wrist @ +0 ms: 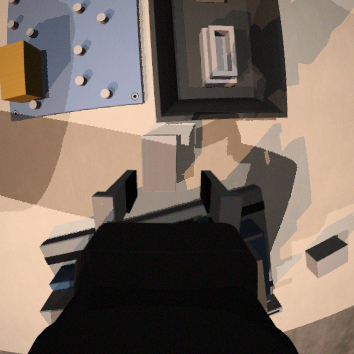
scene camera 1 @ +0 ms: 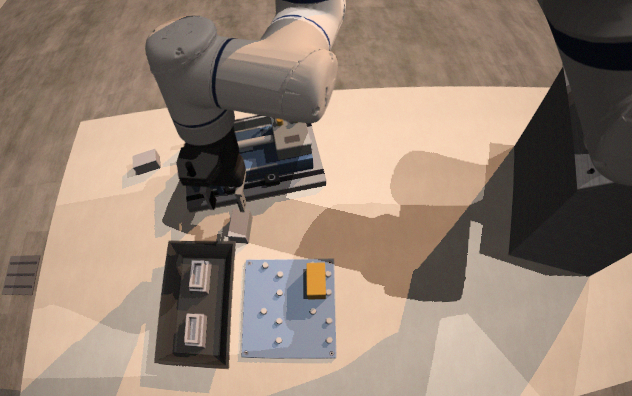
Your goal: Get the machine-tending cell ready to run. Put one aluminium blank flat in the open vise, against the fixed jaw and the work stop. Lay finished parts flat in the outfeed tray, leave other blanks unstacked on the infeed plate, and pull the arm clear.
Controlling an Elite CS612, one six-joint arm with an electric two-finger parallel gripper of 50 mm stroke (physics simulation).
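Places are measured from the arm's base along level axes (x down, y right, z back), in millimetres.
Pixels of known places: gripper, fingertip midpoint: (wrist: pixel 168 183) (scene camera 1: pixel 228 205).
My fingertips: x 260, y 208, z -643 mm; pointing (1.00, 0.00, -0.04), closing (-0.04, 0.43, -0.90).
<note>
Behind a point stands the place of what it marks.
My gripper (scene camera 1: pixel 227 201) {x 260, y 208, z -643 mm} (wrist: pixel 168 183) {x 260, y 208, z -643 mm} is open and empty, above the table at the vise's front edge. A grey blank (scene camera 1: pixel 240 226) {x 319, y 190, z -637 mm} (wrist: pixel 159 162) {x 319, y 198, z -639 mm} is on the table between vise and tray, just beyond the fingertips in the wrist view. Another grey blank (scene camera 1: pixel 146 161) {x 319, y 431, z -803 mm} (wrist: pixel 327 257) {x 319, y 430, z -799 mm} lies beside the vise. The vise (scene camera 1: pixel 292 147) {x 257, y 282, z -489 mm} (wrist: pixel 67 243) {x 332, y 241, z -484 mm} is partly hidden by the arm and gripper; its jaw gap is hidden. Two hollow pale finished parts lie in the dark outfeed tray (scene camera 1: pixel 231 300) {x 310, y 51, z -696 mm} (wrist: pixel 275 65) {x 315, y 154, z -797 mm}: one part (scene camera 1: pixel 199 275) {x 319, y 122, z -742 mm} (wrist: pixel 220 55) {x 319, y 123, z -744 mm} nearer the vise, the other part (scene camera 1: pixel 195 330) {x 319, y 23, z -780 mm} farther away.
The blue infeed plate (scene camera 1: pixel 295 345) {x 344, y -60, z -618 mm} (wrist: pixel 115 60) {x 343, y 73, z -642 mm} with several pale pegs lies beside the tray. An orange block (scene camera 1: pixel 316 279) {x 308, y 33, z -540 mm} (wrist: pixel 20 72) {x 308, y 45, z -549 mm} is on it, near a corner. The tray's raised walls stand close to the nearer blank. A dark pedestal (scene camera 1: pixel 540 200) {x 210, y -28, z -117 mm} stands at the right.
</note>
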